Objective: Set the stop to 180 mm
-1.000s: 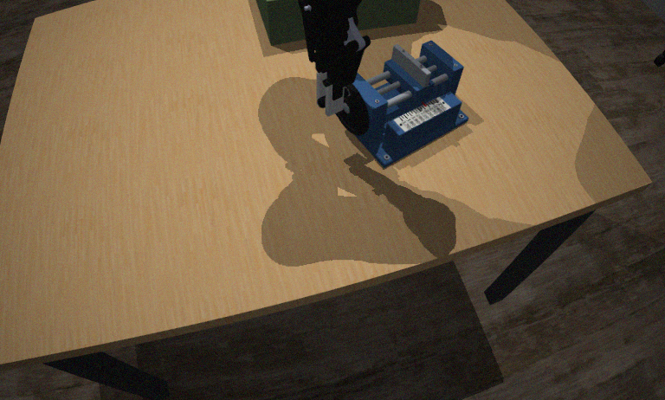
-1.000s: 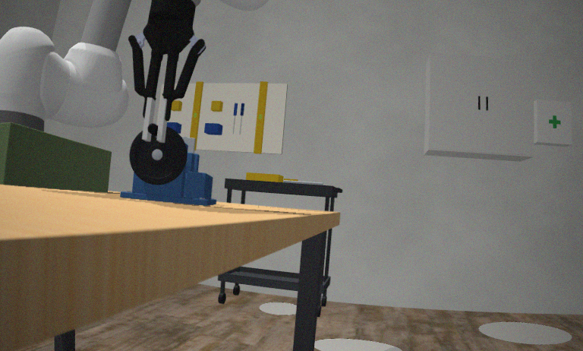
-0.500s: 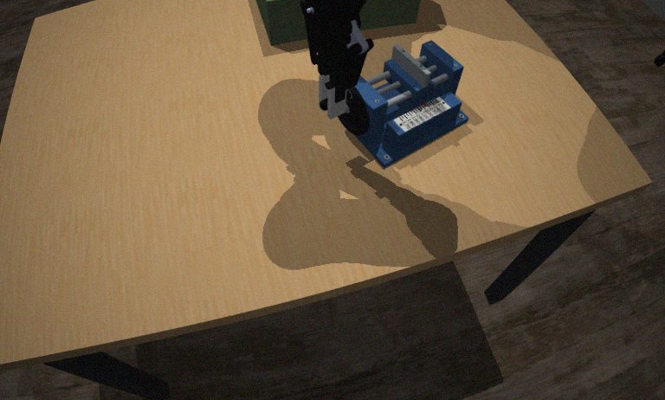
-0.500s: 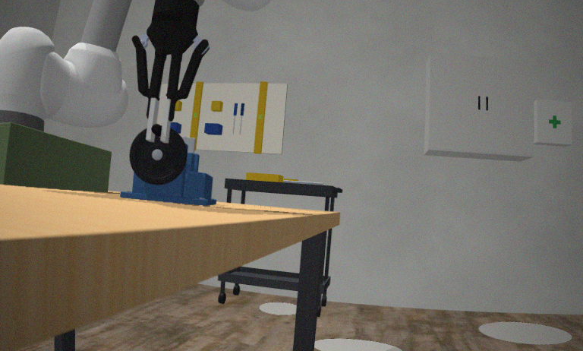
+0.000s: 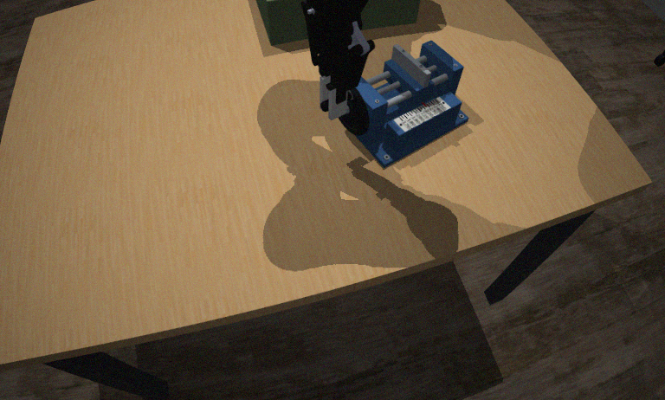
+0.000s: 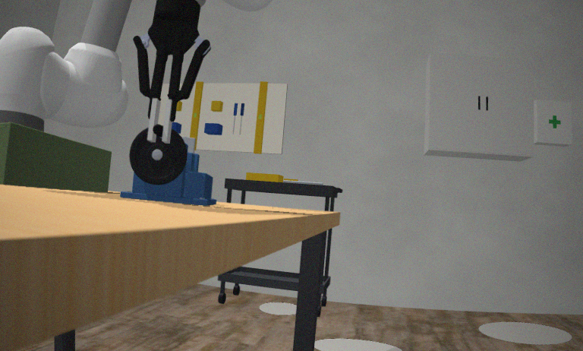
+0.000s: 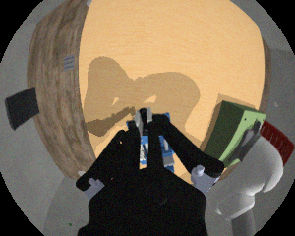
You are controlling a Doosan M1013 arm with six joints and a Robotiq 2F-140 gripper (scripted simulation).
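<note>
My hand is 1 cm past the handwheel, 2 cm to the right of it and 2 cm above it. The rest, counted from my hand: stop plate 3 cm behind, 16 cm to the left, 4 cm below.
</note>
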